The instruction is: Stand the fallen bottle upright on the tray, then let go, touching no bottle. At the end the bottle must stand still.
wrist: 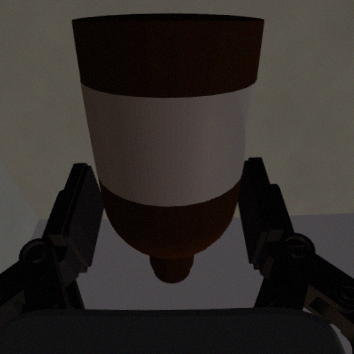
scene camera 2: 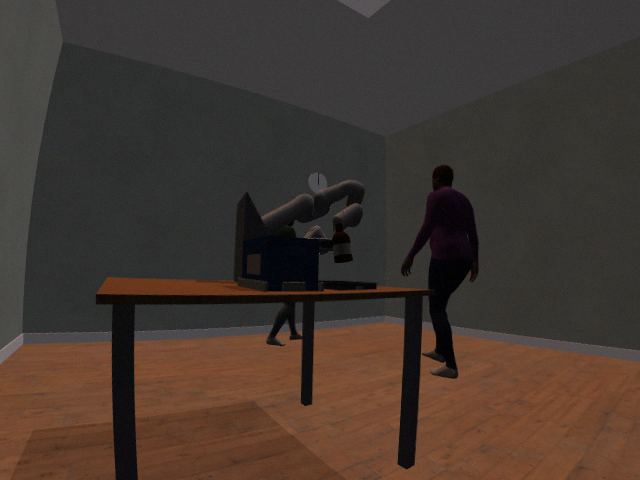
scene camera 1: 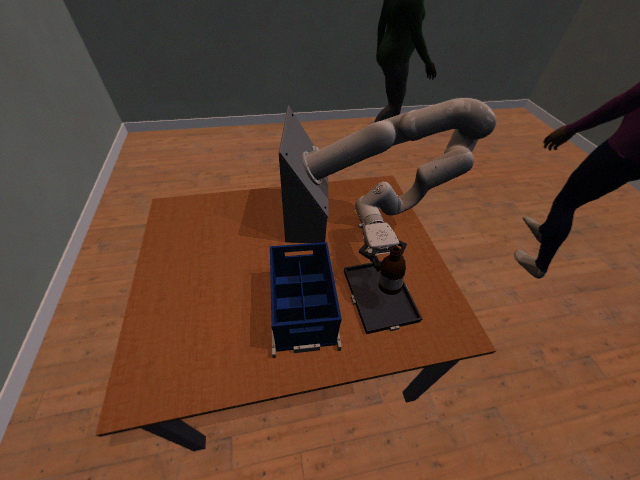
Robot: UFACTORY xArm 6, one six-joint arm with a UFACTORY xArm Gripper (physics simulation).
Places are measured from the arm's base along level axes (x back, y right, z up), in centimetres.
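Pixels of known places: gripper, fingertip midpoint: [wrist: 168, 180] [scene camera 2: 339, 244] [scene camera 1: 391, 267]; arm's base, origin of the base link: [scene camera 2: 259, 228] [scene camera 1: 311, 168].
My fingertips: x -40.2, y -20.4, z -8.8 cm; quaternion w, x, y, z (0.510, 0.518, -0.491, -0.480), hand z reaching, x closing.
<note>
Ahead of a thing's pixels: the offset from my fingertips to its top centre. Level surfaces: height alone.
The brown bottle @[dy -0.1, dx -1.0, dz +8.6 cm] [scene camera 1: 392, 273] [scene camera 2: 342, 251] [wrist: 165, 145] with a white label is held close to upright, neck up. In the second scene view its base hangs clearly above the dark tray @[dy +0.0, dx +0.7, dz -15.1 cm] [scene camera 1: 383, 316] [scene camera 2: 363, 285]. My gripper [scene camera 1: 389, 262] [wrist: 168, 180] is shut on the bottle, its two fingers on opposite sides at the shoulder and upper label edge in the wrist view. In the first scene view the bottle hides part of the fingers. The hand reaches the bottle from the robot's side, about level.
A blue crate @[dy +27.4, dx -1.4, dz -0.1 cm] [scene camera 1: 306, 330] [scene camera 2: 289, 263] with dividers stands left of the tray, with light brackets at its foot. The arm's grey mounting panel [scene camera 1: 305, 206] [scene camera 2: 245, 237] rises behind the crate. A person in purple [scene camera 1: 628, 139] [scene camera 2: 450, 222] and one in green [scene camera 1: 403, 31] are beyond the table @[dz -17.6 cm] [scene camera 1: 196, 310].
</note>
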